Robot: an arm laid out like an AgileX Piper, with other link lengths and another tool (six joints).
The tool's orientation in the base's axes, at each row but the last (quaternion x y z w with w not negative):
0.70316 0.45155 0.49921 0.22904
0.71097 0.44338 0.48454 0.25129
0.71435 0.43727 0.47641 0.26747
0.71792 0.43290 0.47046 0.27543
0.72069 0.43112 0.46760 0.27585
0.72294 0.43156 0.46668 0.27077
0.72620 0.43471 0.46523 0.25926
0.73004 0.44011 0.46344 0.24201
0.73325 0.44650 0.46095 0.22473
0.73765 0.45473 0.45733 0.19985
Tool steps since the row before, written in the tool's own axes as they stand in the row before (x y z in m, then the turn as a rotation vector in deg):
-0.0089 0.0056 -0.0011 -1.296 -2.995 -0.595
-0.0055 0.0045 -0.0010 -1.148 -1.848 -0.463
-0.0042 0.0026 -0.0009 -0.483 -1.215 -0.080
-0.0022 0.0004 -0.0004 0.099 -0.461 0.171
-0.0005 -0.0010 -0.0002 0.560 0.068 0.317
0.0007 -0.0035 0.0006 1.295 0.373 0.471
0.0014 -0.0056 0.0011 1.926 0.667 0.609
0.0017 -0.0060 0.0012 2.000 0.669 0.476
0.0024 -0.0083 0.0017 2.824 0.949 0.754
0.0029 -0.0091 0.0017 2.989 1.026 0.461
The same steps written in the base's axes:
0.0004 -0.0106 0.0004 -1.879 0.263 -2.721
0.0001 -0.0070 0.0014 -1.295 -0.149 -1.802
-0.0005 -0.0050 0.0006 -0.602 0.149 -1.154
-0.0006 -0.0021 -0.0005 0.007 0.307 -0.396
-0.0006 0.0000 -0.0009 0.421 0.462 0.169
-0.0006 0.0023 -0.0027 0.815 0.961 0.671
-0.0009 0.0040 -0.0042 1.173 1.372 1.125
-0.0011 0.0045 -0.0043 1.069 1.428 1.221
-0.0018 0.0064 -0.0058 1.584 2.021 1.688
-0.0025 0.0073 -0.0059 1.398 2.088 1.971

